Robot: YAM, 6 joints.
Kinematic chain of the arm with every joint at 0, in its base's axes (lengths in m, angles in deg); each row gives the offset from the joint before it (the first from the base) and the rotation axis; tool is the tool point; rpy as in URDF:
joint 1: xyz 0 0 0.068 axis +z
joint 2: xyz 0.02 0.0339 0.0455 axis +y
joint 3: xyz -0.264 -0.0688 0 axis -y
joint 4: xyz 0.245 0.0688 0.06 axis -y
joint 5: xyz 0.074 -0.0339 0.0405 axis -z
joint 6: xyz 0.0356 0 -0.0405 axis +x
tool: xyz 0 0 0 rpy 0 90 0
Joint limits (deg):
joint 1: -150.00..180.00
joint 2: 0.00..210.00
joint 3: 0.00..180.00
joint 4: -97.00..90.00
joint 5: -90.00..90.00
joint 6: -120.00..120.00
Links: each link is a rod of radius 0.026 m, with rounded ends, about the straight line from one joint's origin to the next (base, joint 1, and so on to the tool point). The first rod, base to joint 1, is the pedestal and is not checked.
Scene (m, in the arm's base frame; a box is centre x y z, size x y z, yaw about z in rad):
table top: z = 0
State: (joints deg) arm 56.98 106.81 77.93 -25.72 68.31 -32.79
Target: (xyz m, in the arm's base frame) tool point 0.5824 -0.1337 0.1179
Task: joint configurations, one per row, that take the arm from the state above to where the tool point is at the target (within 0.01 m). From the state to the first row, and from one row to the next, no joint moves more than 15 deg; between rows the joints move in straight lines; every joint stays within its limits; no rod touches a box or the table.
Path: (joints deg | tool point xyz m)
1: 43.52 116.91 88.49 -20.32 64.74 -32.79 | 0.3429 0.2812 0.2180
2: 30.07 127.02 99.05 -14.91 61.16 -32.79 | 0.4399 0.2187 0.2003
3: 16.61 137.12 109.60 -9.51 57.59 -32.79 | 0.5191 0.1235 0.1771
4: 3.16 147.22 120.16 -4.11 54.02 -32.79 | 0.5694 0.0026 0.1493
5: -10.30 157.32 130.72 1.30 50.44 -32.79 | 0.5824 -0.1337 0.1179

